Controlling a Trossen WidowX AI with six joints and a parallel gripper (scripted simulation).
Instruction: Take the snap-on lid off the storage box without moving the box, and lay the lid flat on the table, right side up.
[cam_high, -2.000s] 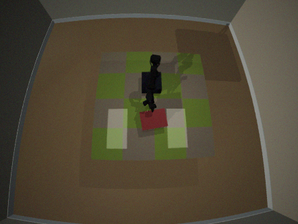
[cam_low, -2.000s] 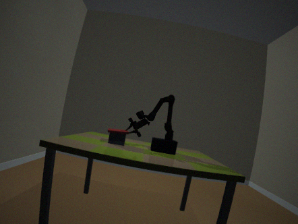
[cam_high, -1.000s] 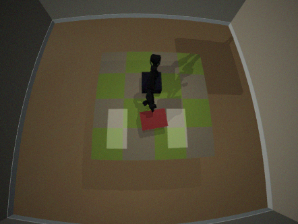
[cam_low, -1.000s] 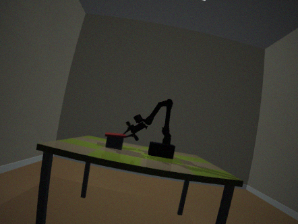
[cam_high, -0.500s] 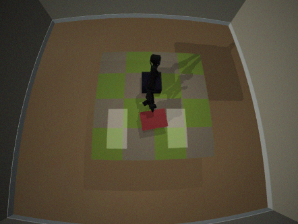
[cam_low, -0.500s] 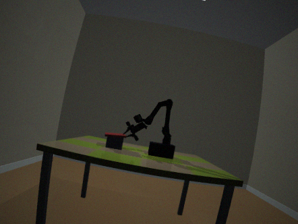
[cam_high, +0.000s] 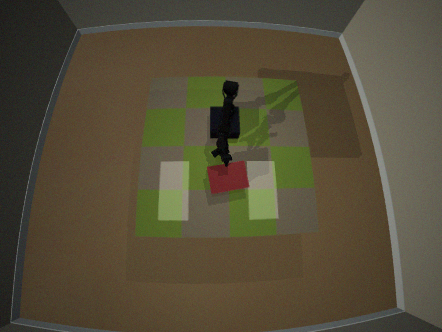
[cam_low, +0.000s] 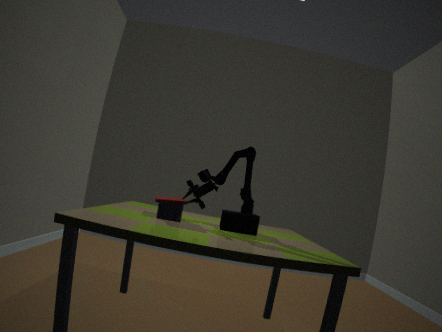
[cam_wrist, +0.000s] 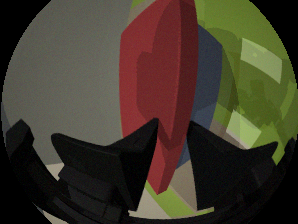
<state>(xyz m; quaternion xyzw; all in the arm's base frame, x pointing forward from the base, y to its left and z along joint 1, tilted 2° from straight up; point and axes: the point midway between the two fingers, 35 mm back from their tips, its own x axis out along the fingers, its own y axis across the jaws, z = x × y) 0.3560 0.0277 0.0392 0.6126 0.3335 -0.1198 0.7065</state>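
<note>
Right now my gripper tip is 7 cm short of the red lid and 2 cm to the right of it. The rest, counted from my gripper tip: storage box (7 cm ahead, 2 cm to the left, 6 cm below).
</note>
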